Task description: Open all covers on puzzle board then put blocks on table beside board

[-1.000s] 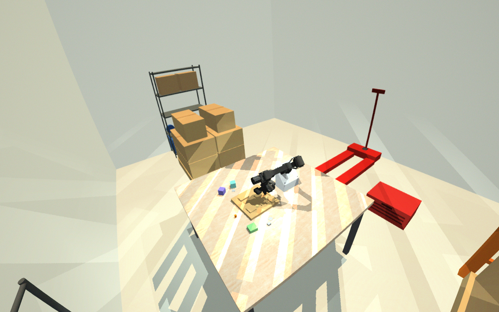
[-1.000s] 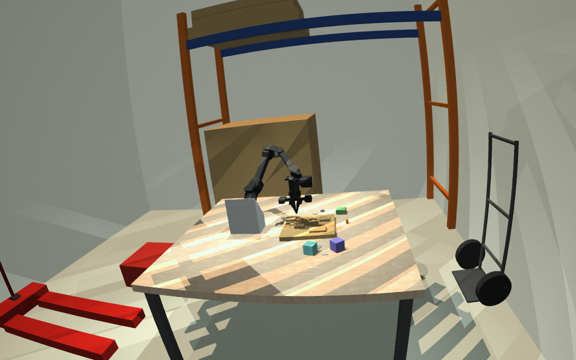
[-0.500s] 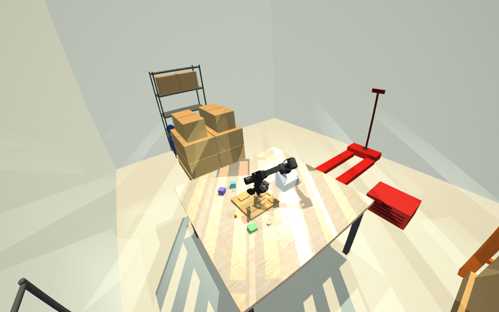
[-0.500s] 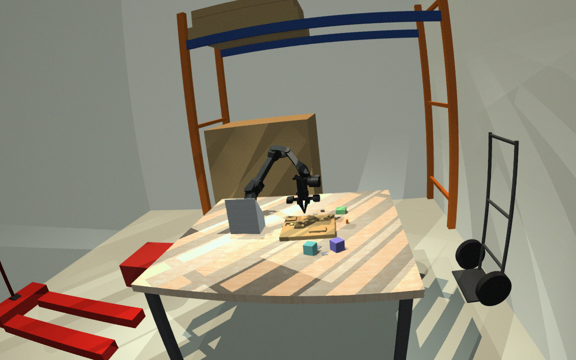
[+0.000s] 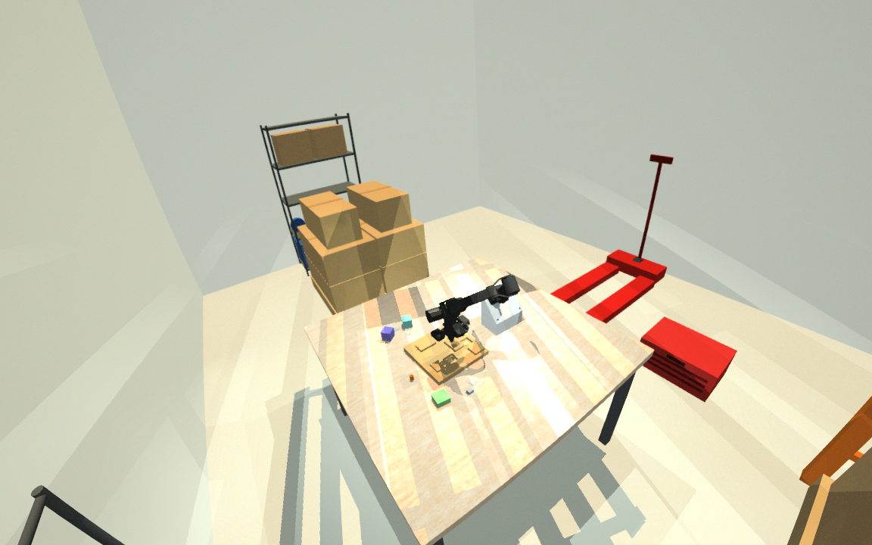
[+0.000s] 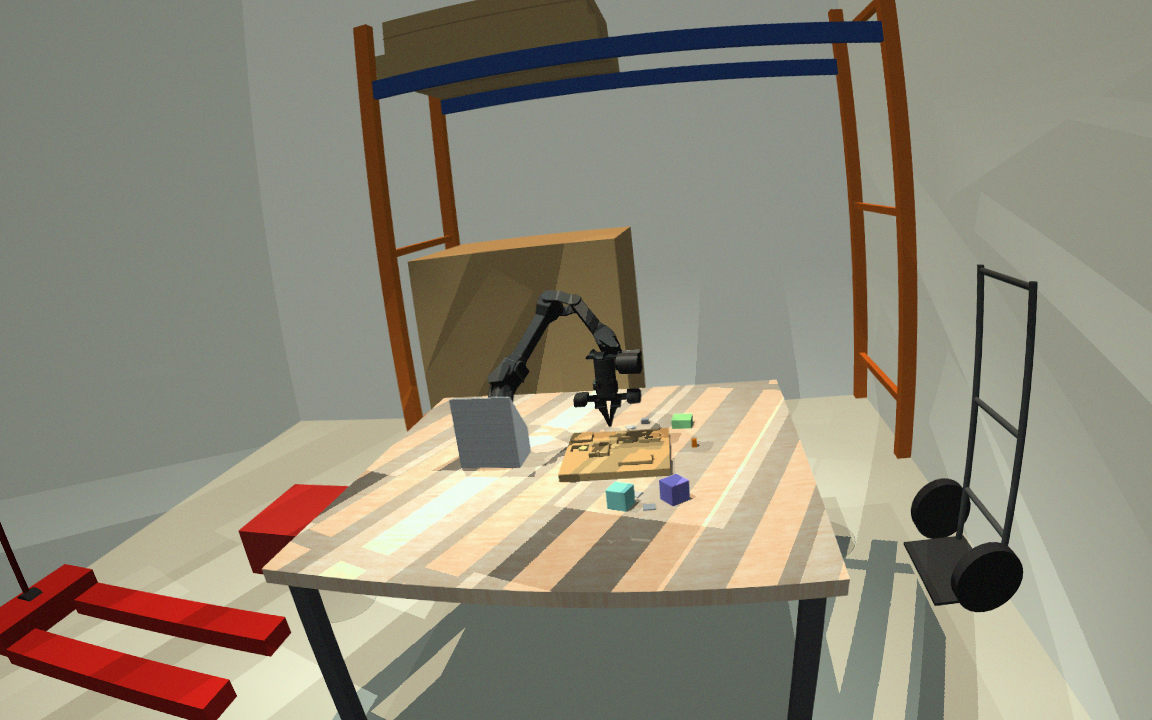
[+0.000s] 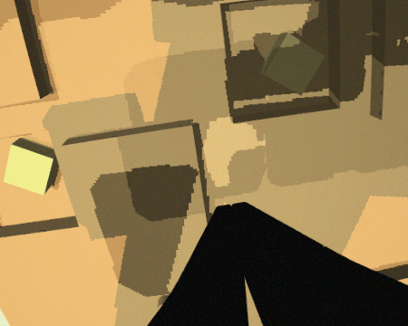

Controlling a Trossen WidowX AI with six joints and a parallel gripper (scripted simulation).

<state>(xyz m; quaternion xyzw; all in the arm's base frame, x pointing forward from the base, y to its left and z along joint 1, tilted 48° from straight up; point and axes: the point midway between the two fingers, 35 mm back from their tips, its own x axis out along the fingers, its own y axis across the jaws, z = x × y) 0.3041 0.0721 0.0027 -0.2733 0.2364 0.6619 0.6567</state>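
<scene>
The wooden puzzle board is 6 cm below my gripper tip and 3 cm to the right of it. The rest, counted from my gripper tip: tiny orange piece 24 cm ahead, 7 cm below, 2 cm to the left; then small grey piece 23 cm to the left, 8 cm ahead, 7 cm below; then green block 20 cm ahead, 19 cm to the left, 7 cm below.
</scene>
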